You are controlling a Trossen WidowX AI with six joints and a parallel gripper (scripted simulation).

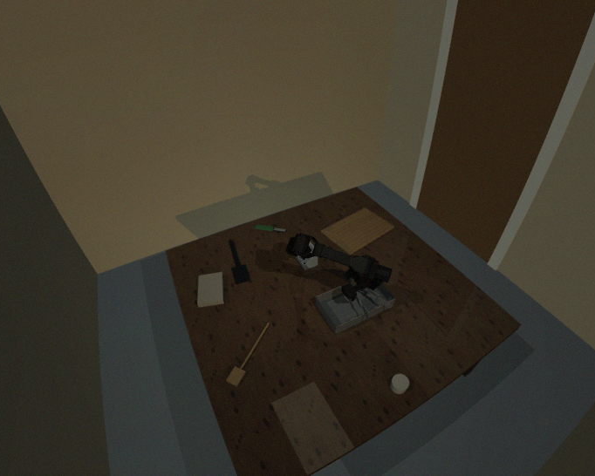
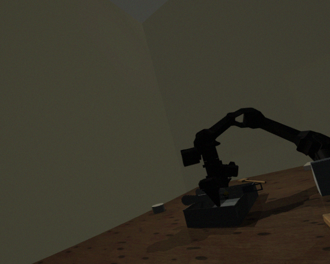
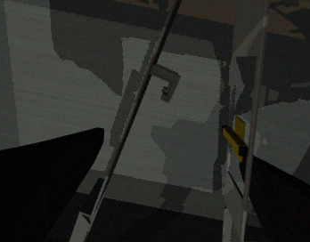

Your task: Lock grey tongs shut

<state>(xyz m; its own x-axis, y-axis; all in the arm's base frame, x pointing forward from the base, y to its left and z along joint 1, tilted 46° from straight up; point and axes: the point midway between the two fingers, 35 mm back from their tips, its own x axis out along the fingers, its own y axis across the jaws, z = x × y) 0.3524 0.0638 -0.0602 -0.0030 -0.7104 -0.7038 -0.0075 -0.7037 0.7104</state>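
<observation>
Right now the grey roasting tin is 1 cm ahead of my gripper tip, 3 cm to the right of it and 1 cm below it. From my gripper tip the other things lie so: yellow slider piece: 3 cm behind, 2 cm to the left, 3 cm above; white cylinder: 40 cm ahead, 10 cm to the right, 2 cm below; wooden board: 41 cm behind, 29 cm to the left, 3 cm below.
</observation>
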